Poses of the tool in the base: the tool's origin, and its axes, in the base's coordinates. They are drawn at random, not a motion.
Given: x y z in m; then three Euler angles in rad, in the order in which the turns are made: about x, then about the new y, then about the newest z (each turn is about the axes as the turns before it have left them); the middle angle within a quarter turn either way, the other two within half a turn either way.
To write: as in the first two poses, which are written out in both.
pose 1, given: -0.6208, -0.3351, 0.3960, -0.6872, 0.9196, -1.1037
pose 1, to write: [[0.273, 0.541, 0.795, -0.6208], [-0.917, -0.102, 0.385, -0.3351], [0.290, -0.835, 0.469, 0.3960], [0, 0, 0, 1]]
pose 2, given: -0.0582, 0.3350, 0.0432, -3.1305, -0.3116, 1.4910
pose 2, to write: [[0.076, -0.949, -0.307, -0.0582], [-0.996, -0.083, 0.011, 0.3350], [-0.035, 0.305, -0.952, 0.0432], [0, 0, 0, 1]]
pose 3, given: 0.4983, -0.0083, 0.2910, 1.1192, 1.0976, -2.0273
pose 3, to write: [[-0.201, 0.409, 0.890, 0.4983], [-0.745, 0.527, -0.410, -0.0083], [-0.636, -0.745, 0.199, 0.2910], [0, 0, 0, 1]]
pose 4, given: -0.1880, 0.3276, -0.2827, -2.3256, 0.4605, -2.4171
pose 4, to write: [[-0.671, 0.594, 0.444, -0.1880], [0.696, 0.299, 0.653, 0.3276], [0.255, 0.747, -0.614, -0.2827], [0, 0, 0, 1]]
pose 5, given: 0.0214, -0.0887, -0.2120, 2.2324, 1.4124, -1.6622
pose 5, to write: [[-0.014, 0.157, 0.987, 0.0214], [0.541, 0.832, -0.124, -0.0887], [-0.841, 0.532, -0.097, -0.2120], [0, 0, 0, 1]]
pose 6, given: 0.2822, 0.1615, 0.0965, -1.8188, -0.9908, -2.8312
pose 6, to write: [[-0.522, 0.167, -0.836, 0.2822], [-0.697, 0.481, 0.531, 0.1615], [0.492, 0.860, -0.135, 0.0965], [0, 0, 0, 1]]
